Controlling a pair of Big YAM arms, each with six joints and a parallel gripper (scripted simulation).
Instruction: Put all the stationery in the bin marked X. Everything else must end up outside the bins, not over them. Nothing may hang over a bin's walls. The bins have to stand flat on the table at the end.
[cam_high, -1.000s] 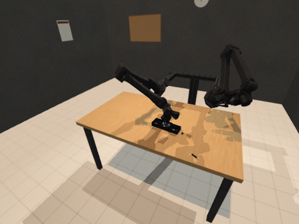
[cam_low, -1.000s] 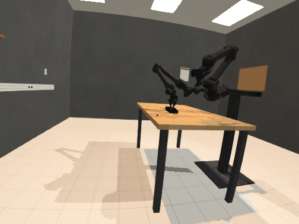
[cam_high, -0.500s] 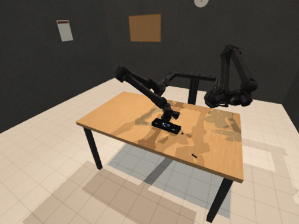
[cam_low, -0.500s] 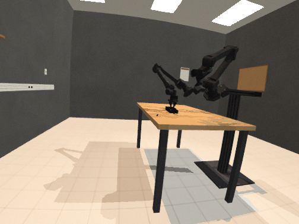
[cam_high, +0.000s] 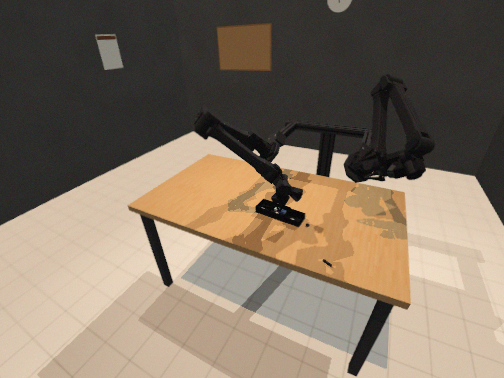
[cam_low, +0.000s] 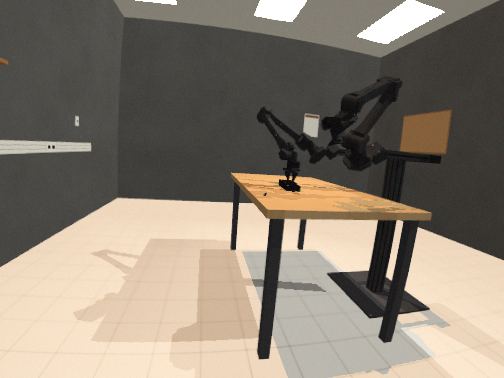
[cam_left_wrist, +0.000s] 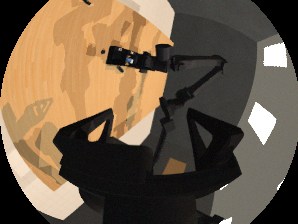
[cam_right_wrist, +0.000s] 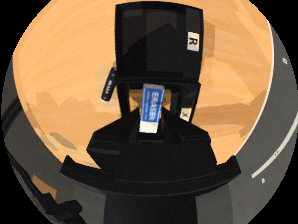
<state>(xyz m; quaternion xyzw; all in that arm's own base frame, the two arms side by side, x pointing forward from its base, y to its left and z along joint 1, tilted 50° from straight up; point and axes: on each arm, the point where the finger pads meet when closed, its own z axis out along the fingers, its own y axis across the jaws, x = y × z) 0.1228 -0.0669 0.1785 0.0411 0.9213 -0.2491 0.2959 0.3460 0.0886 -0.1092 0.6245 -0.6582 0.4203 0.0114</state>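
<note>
My right gripper is now 1 cm to the left of the blue item and 1 cm above it. The rest, counted from my right hand: orange item 2 cm below; then black bin unit 2 cm below, 1 cm ahead.
</note>
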